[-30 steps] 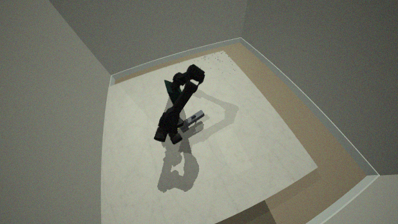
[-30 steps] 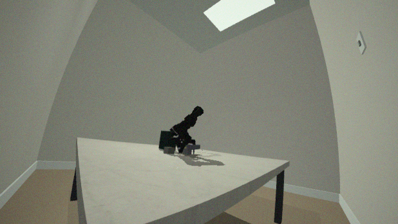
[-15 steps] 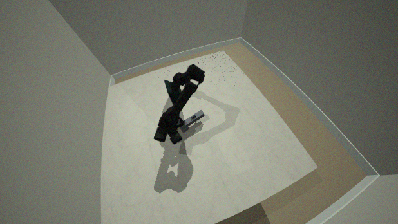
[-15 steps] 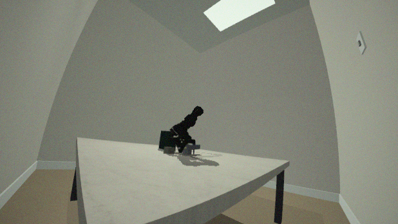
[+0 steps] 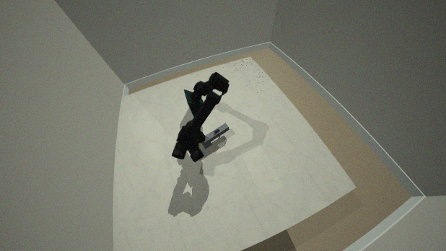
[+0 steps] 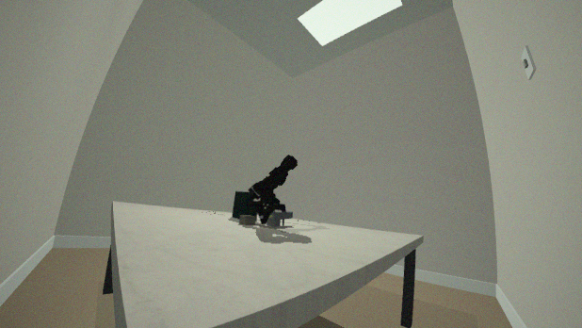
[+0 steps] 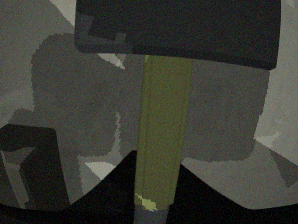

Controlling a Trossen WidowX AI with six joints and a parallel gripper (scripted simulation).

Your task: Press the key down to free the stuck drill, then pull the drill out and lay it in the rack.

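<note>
Now: gripper tip 40 mm to the right of the drill, 40 mm below it and 10 mm past it. From my gripper tip the other things lie so: grey rack: 70 mm behind, 40 mm to the right, 10 mm above; dark key: 160 mm to the left, 40 mm above, 30 mm behind.
</note>
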